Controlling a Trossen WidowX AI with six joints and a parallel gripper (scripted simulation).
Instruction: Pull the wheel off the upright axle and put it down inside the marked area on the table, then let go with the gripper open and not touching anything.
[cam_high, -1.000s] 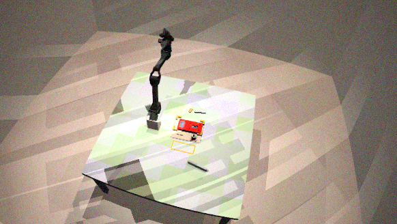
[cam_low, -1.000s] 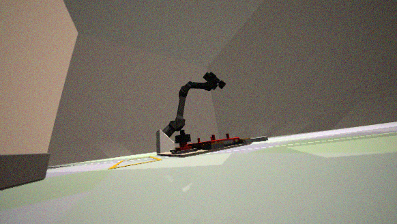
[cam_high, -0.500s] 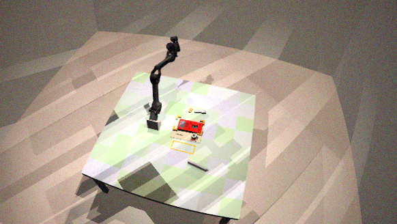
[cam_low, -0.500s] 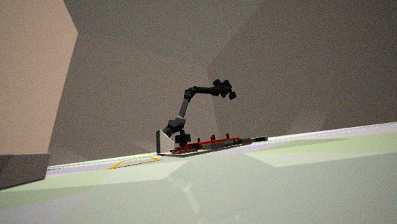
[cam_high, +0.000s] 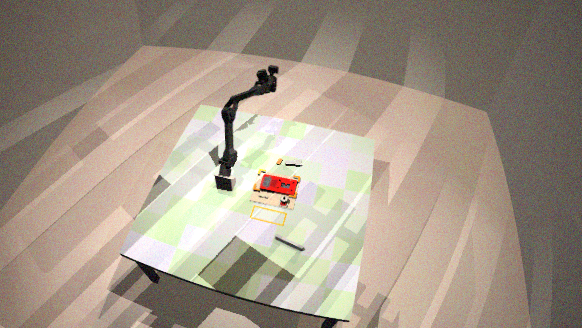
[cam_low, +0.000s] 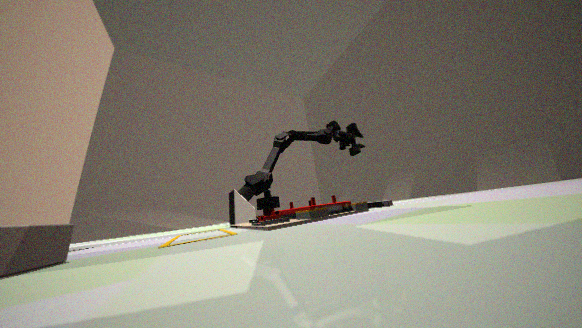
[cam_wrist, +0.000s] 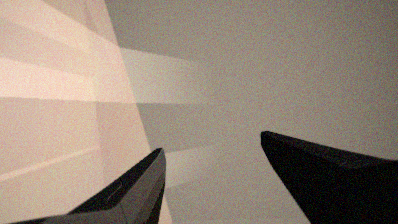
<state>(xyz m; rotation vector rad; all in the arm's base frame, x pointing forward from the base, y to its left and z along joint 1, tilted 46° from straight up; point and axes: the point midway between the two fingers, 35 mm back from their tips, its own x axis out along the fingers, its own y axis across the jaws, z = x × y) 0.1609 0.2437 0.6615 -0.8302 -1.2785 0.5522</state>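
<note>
The wheel lies 16 cm ahead of my gripper tip, 75 cm to the right of it and 31 cm below it. The rest, counted from my gripper tip: small grey piece: 19 cm ahead, 45 cm to the right, 34 cm below.
</note>
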